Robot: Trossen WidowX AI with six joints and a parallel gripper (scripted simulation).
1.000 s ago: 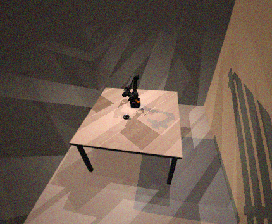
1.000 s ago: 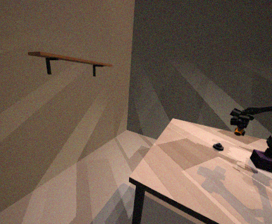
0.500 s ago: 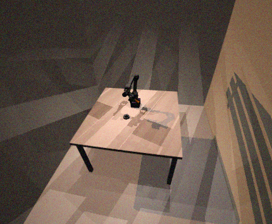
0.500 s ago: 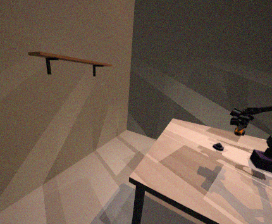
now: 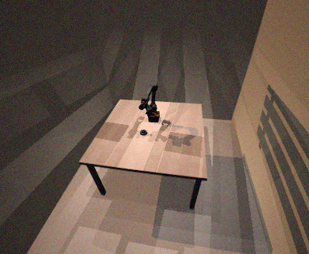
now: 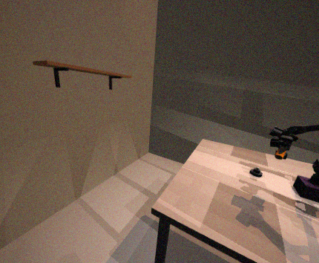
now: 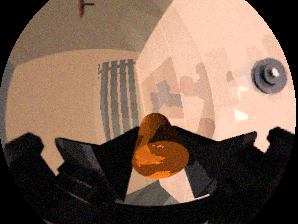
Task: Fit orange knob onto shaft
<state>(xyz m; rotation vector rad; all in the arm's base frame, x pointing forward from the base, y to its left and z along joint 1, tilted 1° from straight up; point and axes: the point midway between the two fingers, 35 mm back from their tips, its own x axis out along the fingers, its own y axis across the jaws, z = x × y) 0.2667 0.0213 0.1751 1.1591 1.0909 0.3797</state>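
My gripper tip is now 20 mm to the left of the orange knob, 20 mm below it and 20 mm past it. The rest, counted from my gripper tip: round dark pedestal 220 mm below, 180 mm to the right, 10 mm ahead.
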